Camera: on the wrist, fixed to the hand. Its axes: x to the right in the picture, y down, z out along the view.
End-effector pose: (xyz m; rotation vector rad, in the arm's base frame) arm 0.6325 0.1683 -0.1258 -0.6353 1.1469 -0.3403
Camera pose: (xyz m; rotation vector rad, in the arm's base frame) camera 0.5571 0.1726 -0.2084 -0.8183 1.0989 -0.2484
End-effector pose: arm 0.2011 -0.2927 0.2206 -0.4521 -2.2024 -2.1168
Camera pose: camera 0.1735 -0.3752 0.2910 0.4953 2.0194 2.2829
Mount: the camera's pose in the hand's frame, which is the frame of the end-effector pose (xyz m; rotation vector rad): 0.0290 0.0600 -0.0899 -0.1746 -0.0769 -0.0392
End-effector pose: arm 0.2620 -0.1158 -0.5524 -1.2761 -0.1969 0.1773
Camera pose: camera 0.3107 -0.1755 -0.6336 -1.4389 -0.3085 0.1787
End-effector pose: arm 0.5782 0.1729 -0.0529 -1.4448 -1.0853 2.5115
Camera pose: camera 0.6488 0.1875 -0.1385 1.3344 1.3378 -2.4732
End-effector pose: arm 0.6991 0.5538 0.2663 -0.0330 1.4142 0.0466
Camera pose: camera 0.6118 0.6095 0.2239 -0.2014 1.3291 0.1375
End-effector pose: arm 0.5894 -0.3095 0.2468 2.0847 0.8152 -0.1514
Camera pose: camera 0.6316 -0.2508 0.3322 1.8887 0.7943 -0.1743
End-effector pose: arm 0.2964 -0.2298 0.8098 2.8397 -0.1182 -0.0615
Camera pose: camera 0.3257 -0.2632 0.9125 2.6658 -0.0699 -0.1806
